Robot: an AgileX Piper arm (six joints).
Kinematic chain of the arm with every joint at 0, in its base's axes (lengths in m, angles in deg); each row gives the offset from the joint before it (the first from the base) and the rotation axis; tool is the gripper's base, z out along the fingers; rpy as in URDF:
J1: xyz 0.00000 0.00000 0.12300 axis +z
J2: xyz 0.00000 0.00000 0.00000 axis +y
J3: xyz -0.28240 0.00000 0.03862 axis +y
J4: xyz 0.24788 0.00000 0.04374 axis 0.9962 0 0.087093
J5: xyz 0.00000 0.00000 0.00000 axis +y
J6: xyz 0.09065 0.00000 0.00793 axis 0.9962 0 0.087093
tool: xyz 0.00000 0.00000 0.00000 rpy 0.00 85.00 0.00
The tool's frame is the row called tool.
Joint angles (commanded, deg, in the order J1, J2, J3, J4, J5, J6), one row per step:
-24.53, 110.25, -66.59, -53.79, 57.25, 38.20
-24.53, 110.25, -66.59, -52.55, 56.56, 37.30
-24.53, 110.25, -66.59, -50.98, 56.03, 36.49
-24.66, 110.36, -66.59, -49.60, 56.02, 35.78
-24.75, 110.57, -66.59, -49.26, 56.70, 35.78
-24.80, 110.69, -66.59, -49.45, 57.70, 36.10
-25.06, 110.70, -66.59, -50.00, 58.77, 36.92
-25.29, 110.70, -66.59, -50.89, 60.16, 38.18
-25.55, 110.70, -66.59, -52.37, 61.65, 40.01
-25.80, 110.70, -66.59, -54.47, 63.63, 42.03
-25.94, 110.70, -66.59, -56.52, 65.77, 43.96
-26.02, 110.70, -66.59, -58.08, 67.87, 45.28
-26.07, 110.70, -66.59, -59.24, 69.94, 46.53
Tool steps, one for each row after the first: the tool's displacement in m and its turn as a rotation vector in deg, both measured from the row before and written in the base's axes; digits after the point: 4 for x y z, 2 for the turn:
0.0007, 0.0013, -0.0013, 1.18, -0.33, 0.32
0.0004, 0.0016, -0.0015, 1.35, -0.40, -0.05
-0.0007, 0.0007, -0.0018, 1.15, 0.09, -0.45
-0.0013, -0.0002, -0.0013, 0.22, 0.62, -0.71
-0.0016, -0.0005, -0.0002, -0.31, 0.77, -0.76
-0.0024, -0.0019, 0.0008, -0.74, 0.53, -1.17
-0.0027, -0.0021, 0.0014, -1.16, 0.60, -1.44
-0.0028, -0.0028, 0.0020, -1.79, 0.48, -1.56
-0.0033, -0.0034, 0.0029, -2.44, 0.89, -1.57
-0.0030, -0.0027, 0.0032, -2.52, 0.97, -1.50
-0.0028, -0.0018, 0.0029, -2.05, 1.12, -1.30
-0.0027, -0.0011, 0.0026, -1.81, 0.97, -1.44

